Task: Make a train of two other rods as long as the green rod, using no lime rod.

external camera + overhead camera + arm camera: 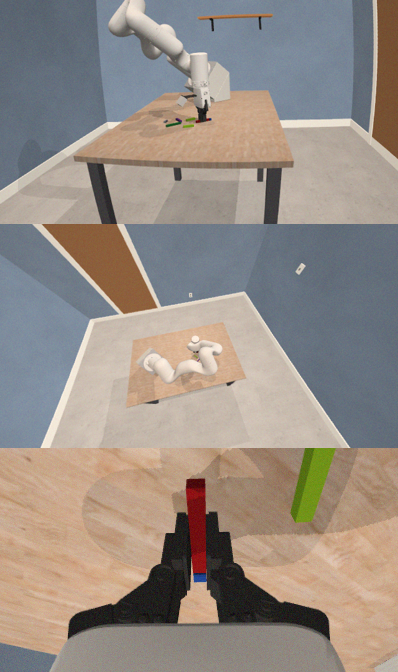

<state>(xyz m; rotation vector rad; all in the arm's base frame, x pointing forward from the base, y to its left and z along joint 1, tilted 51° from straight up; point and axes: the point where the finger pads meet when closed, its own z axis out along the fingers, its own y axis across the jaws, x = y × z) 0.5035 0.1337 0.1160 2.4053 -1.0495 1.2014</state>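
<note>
The red rod is 2 cm below my hand. Also, from my hand: blue rod 4 cm to the left, 2 cm below, 2 cm behind; purple rod 12 cm to the right, 3 cm behind, 2 cm below; green rod 14 cm to the right, 4 cm ahead, 2 cm below.
</note>
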